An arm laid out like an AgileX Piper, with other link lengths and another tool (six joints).
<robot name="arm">
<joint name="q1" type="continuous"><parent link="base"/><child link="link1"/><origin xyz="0 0 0.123" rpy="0 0 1.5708"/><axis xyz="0 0 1"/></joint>
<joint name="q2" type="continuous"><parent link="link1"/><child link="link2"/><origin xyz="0 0 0" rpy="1.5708 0 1.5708"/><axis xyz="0 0 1"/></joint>
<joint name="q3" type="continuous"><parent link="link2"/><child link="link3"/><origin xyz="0.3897 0.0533 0"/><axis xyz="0 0 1"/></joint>
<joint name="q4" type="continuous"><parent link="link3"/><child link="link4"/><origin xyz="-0.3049 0.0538 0" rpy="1.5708 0 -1.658"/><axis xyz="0 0 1"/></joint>
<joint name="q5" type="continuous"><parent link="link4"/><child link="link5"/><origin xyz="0 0 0" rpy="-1.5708 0 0"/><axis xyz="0 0 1"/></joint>
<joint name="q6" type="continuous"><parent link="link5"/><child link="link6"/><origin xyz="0 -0.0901 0" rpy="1.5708 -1.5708 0"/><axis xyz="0 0 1"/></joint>
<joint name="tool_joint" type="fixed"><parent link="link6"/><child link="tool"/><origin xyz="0.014 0.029 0.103" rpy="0 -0.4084 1.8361"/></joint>
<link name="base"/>
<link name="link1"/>
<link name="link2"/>
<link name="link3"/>
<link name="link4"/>
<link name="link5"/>
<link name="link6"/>
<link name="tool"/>
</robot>
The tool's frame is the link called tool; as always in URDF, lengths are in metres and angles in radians. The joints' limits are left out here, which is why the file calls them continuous.
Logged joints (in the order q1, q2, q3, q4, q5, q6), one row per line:
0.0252, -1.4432, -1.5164, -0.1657, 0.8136, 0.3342
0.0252, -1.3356, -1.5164, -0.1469, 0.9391, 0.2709
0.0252, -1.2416, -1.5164, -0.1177, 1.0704, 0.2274
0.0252, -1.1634, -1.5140, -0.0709, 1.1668, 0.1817
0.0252, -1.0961, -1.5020, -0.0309, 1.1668, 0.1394
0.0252, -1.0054, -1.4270, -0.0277, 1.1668, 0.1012
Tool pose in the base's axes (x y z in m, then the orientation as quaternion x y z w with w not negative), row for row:
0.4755, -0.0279, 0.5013, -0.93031, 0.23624, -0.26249, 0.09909
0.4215, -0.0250, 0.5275, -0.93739, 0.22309, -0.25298, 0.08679
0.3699, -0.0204, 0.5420, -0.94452, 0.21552, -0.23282, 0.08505
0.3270, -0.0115, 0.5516, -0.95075, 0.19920, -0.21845, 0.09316
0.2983, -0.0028, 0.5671, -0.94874, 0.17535, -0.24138, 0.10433
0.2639, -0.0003, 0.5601, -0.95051, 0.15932, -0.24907, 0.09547
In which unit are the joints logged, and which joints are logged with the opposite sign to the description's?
The joints are logged in radians. Opposite sign: q1, q2.
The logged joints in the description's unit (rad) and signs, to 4 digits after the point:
-0.0252, 1.4432, -1.5164, -0.1657, 0.8136, 0.3342
-0.0252, 1.3356, -1.5164, -0.1469, 0.9391, 0.2709
-0.0252, 1.2416, -1.5164, -0.1177, 1.0704, 0.2274
-0.0252, 1.1634, -1.5140, -0.0709, 1.1668, 0.1817
-0.0252, 1.0961, -1.5020, -0.0309, 1.1668, 0.1394
-0.0252, 1.0054, -1.4270, -0.0277, 1.1668, 0.1012

